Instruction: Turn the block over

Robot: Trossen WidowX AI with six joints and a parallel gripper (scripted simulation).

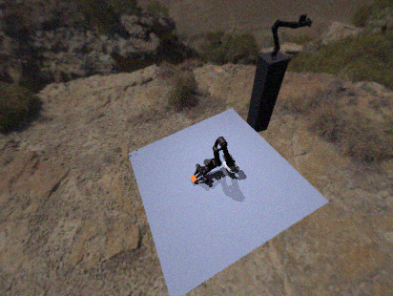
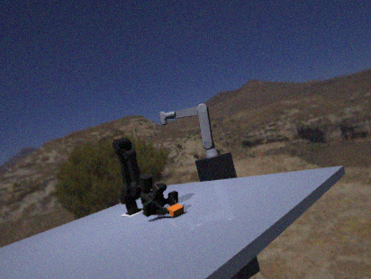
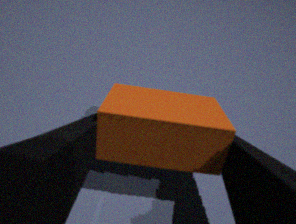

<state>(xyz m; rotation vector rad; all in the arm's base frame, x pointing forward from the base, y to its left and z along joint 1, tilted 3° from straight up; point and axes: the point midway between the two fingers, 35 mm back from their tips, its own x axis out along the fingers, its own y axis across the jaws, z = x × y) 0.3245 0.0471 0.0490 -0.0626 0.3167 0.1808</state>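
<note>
The block is 1 cm below my gripper tip.
</note>
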